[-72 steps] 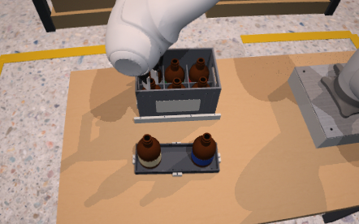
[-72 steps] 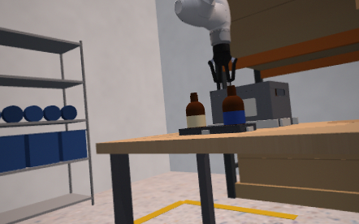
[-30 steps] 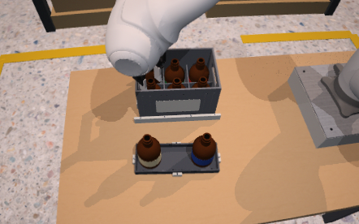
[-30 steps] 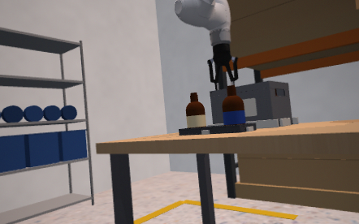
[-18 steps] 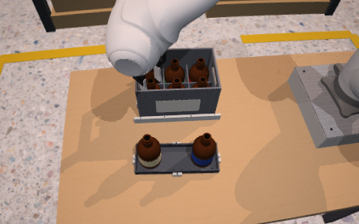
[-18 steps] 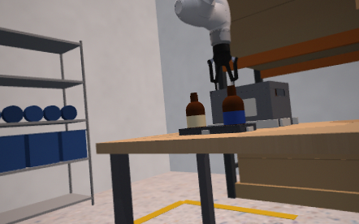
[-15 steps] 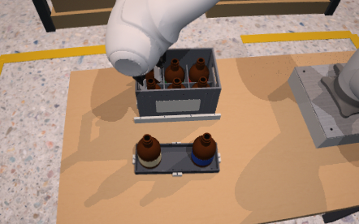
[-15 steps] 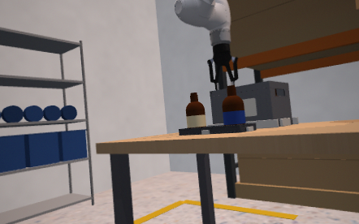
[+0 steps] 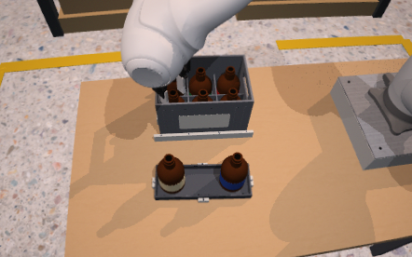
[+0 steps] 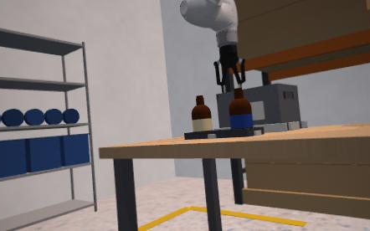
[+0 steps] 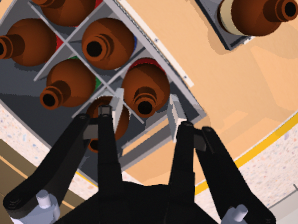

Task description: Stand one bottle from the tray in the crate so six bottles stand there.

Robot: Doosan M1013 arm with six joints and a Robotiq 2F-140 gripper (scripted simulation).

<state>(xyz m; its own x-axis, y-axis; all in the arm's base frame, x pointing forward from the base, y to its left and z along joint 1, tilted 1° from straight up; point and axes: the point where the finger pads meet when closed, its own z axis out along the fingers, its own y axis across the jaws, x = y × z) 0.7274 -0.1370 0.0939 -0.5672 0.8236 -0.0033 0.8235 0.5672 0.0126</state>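
Right now my hand is 9 cm past the grey crate, 3 cm to the left of it and 9 cm above it. Also, from my hand: dark tray 4 cm behind, 22 cm to the left, 16 cm below.
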